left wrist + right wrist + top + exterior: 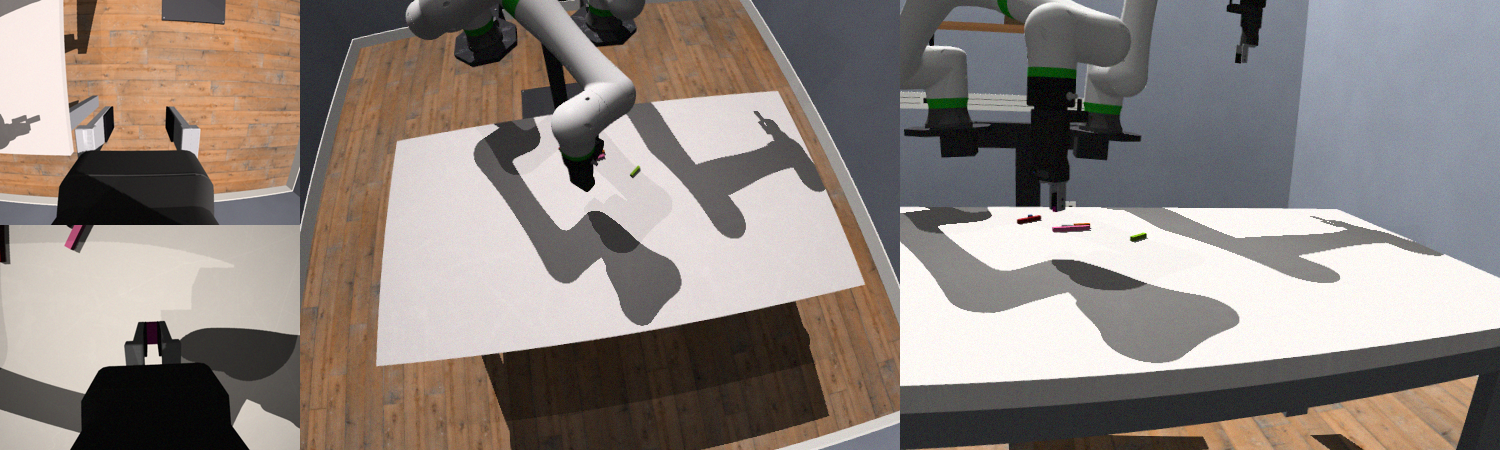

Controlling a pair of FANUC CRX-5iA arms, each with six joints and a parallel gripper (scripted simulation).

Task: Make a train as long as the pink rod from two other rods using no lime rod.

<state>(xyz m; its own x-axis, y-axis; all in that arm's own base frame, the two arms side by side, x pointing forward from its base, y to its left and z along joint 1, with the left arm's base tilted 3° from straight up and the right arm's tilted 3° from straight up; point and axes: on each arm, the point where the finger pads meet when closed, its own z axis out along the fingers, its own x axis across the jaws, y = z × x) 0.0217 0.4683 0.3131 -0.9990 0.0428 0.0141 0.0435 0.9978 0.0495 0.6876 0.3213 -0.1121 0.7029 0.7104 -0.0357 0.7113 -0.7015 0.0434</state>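
Note:
Now: right hand 250 mm past the red rod, 60 mm to the left of it and 100 mm above it. The rest, counted from my right hand: grey rod: 170 mm behind, 30 mm to the left, 100 mm below; magenta rod: 20 mm below; pink rod: 160 mm behind, 40 mm to the left, 100 mm below.

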